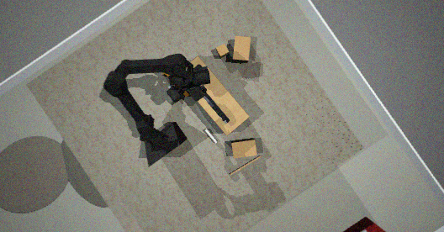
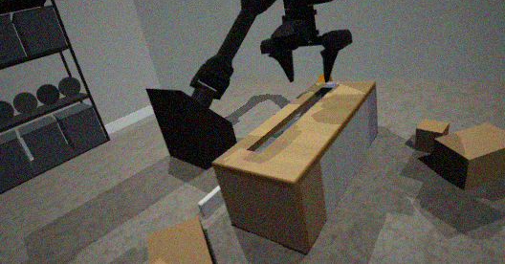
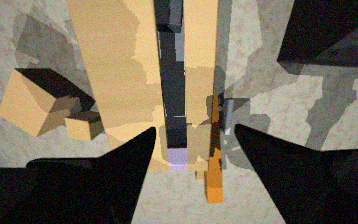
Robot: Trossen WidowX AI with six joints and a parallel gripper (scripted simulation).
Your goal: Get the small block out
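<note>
My gripper tip is 30 mm short of the box, 90 mm to the left of it and 100 mm above it. From my gripper tip the other things lie so: thin rod 30 mm ahead, 490 mm to the right, 150 mm below; then block 50 mm ahead, 120 mm to the right, 70 mm below.
</note>
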